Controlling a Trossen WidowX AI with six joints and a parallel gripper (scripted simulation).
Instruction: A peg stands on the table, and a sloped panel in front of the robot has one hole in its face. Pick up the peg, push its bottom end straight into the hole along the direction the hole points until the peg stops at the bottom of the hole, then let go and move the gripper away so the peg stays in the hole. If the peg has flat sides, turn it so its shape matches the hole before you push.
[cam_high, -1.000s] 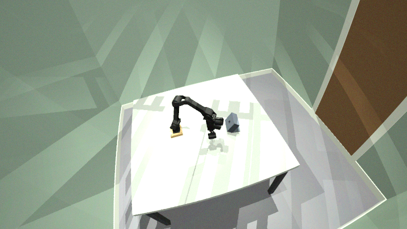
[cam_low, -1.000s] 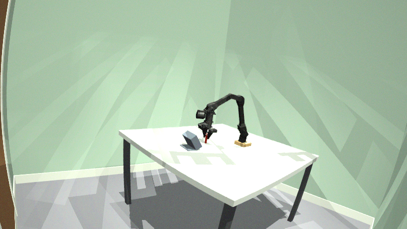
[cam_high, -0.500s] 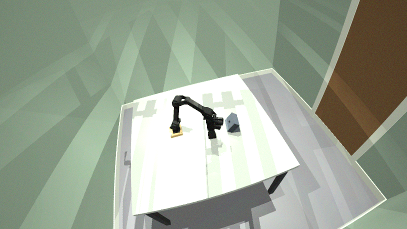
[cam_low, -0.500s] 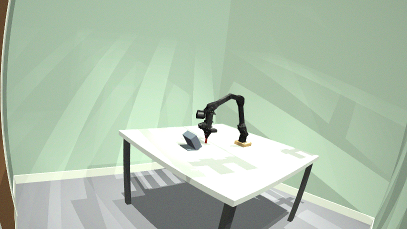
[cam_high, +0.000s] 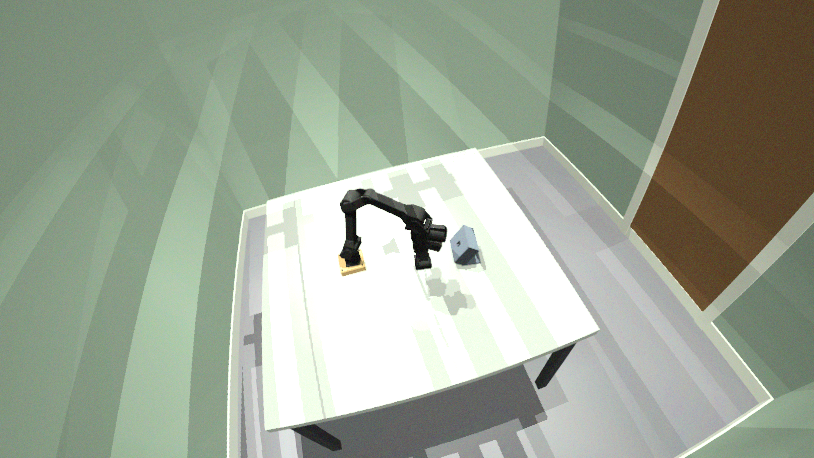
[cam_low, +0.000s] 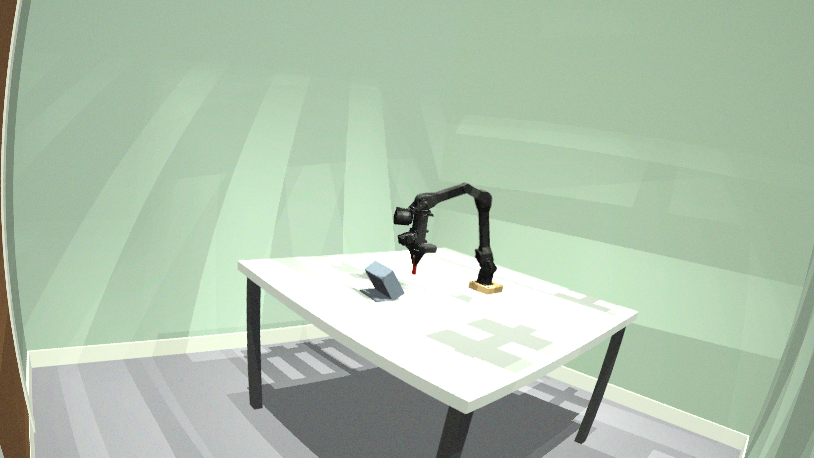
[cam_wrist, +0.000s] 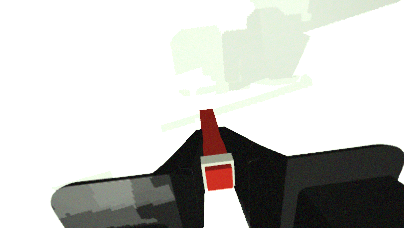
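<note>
Right now my gripper tip is 19 cm short of the sloped panel, 7 cm to the right of it and 3 cm above it. From my gripper tip the other things lie so: red square peg (2 cm above).
</note>
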